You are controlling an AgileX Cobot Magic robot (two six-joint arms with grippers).
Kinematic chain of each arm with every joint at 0, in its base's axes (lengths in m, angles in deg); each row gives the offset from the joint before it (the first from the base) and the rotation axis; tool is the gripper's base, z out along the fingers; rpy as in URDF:
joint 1: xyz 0 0 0.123 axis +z
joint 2: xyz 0 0 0 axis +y
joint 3: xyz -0.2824 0 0.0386 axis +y
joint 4: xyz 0.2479 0 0.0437 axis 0.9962 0 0.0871
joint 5: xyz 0 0 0 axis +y
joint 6: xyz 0.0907 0 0.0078 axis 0.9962 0 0.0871
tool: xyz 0 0 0 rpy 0 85 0
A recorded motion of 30 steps. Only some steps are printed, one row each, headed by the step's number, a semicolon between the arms.
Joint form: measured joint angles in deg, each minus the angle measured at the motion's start. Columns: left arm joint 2, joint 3, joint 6, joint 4, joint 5, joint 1; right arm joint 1, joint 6, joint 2, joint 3, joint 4, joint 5.
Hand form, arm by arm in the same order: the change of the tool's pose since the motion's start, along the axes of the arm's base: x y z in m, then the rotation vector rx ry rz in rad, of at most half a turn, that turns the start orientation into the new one. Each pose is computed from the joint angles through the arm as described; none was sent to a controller.
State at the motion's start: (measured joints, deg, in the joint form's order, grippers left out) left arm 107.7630 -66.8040 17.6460 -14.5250 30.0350 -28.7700; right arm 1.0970 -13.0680 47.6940 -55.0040 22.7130 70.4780
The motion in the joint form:
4: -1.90 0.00 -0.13 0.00 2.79 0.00; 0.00 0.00 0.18 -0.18 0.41 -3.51
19: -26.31 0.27 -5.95 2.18 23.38 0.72; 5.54 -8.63 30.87 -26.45 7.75 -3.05
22: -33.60 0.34 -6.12 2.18 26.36 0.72; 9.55 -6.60 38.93 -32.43 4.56 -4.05
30: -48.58 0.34 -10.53 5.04 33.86 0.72; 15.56 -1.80 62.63 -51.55 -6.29 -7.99
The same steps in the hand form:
4: -0.0054 0.0019 0.0107 -0.0001 0.0163 -0.0080; 0.0054 -0.0001 0.0037 0.0132 -0.0562 -0.0218
19: -0.0777 0.0420 0.1380 -0.0617 -0.0141 0.0035; 0.1403 0.0382 0.0347 0.0639 -0.0292 0.2112
22: -0.1042 0.0555 0.1703 -0.0993 -0.0784 -0.0067; 0.1757 0.0598 0.0224 0.0256 0.0068 0.2389
30: -0.1676 0.0924 0.2211 -0.1467 -0.1906 0.0314; 0.2790 0.1091 -0.0367 -0.1258 0.0331 0.2374

